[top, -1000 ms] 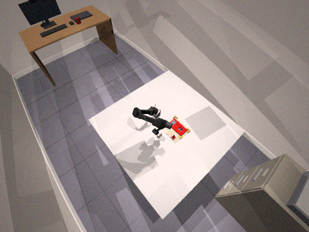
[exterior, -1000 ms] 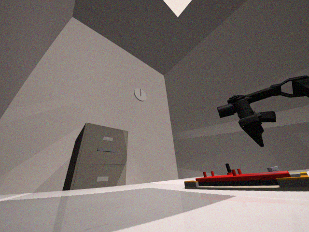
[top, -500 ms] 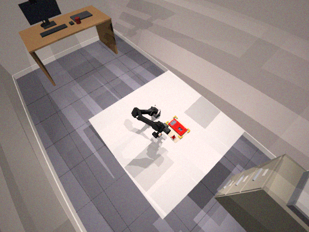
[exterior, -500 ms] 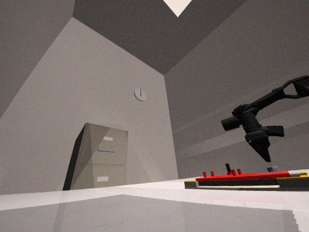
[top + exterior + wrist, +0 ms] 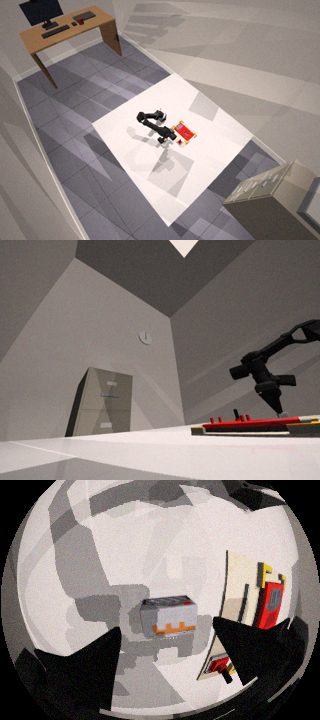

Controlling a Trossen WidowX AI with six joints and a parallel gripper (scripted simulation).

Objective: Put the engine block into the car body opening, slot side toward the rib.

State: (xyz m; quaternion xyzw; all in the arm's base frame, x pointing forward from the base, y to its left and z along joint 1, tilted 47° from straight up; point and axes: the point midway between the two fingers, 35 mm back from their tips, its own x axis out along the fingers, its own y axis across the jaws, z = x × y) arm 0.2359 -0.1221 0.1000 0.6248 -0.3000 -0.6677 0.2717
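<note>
Now: the engine block 20 mm below my gripper tip.
</note>
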